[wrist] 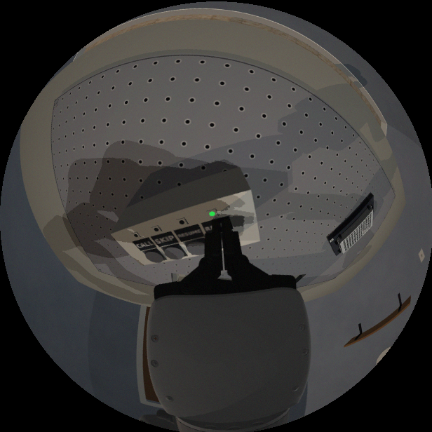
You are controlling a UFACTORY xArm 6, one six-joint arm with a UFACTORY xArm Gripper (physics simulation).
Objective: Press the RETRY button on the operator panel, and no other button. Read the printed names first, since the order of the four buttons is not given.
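The operator panel (169,224) is a beige box standing on the perforated board, a little below the middle of the view. Its labels read, from left, CALL (144,244), SKIP (164,239), RESUME (190,233) and a fourth label (208,228) starting with R, the rest hidden by the fingers. Round grey buttons show under CALL (154,256), SKIP (175,253) and RESUME (195,248); the fourth is hidden. A green lamp (212,213) glows above the fourth label; the other lamps are dark. My gripper (220,229) is shut and empty, over the fourth button's place. Contact cannot be seen.
The perforated board (200,112) has a beige border (200,37) around it. A black device with a striped light face (357,232) lies on the board at the right. A brown shelf (380,325) with dark brackets shows at the lower right. Shadows fall across the board and panel.
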